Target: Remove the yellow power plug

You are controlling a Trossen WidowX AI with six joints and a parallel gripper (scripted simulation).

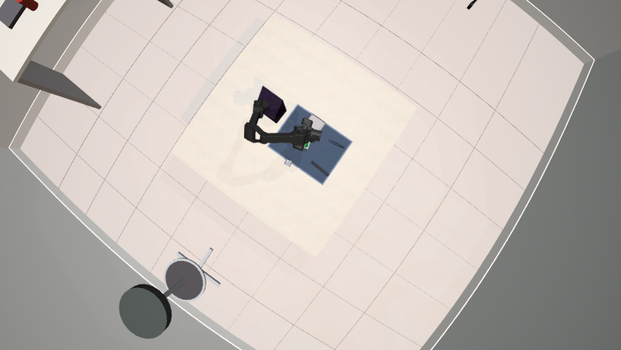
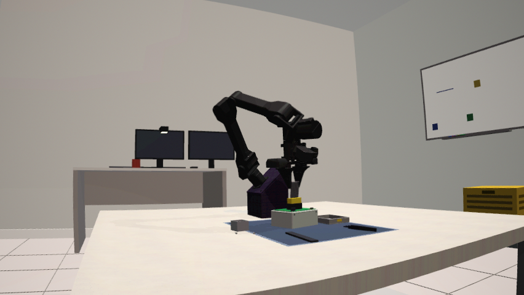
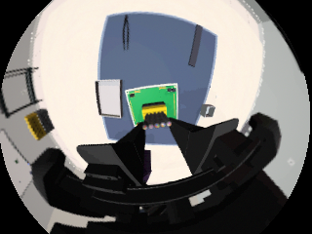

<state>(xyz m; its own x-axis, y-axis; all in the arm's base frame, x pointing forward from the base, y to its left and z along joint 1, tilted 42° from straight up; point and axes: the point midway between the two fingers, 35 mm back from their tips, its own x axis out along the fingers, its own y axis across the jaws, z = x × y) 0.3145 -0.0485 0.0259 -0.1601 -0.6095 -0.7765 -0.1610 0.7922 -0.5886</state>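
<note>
Right now my gripper tip is 4 cm above the yellow power plug. Round my gripper tip: grey tray: 1 cm ahead, 14 cm to the left, 12 cm below; blue mat: 5 cm ahead, 12 cm below.
</note>
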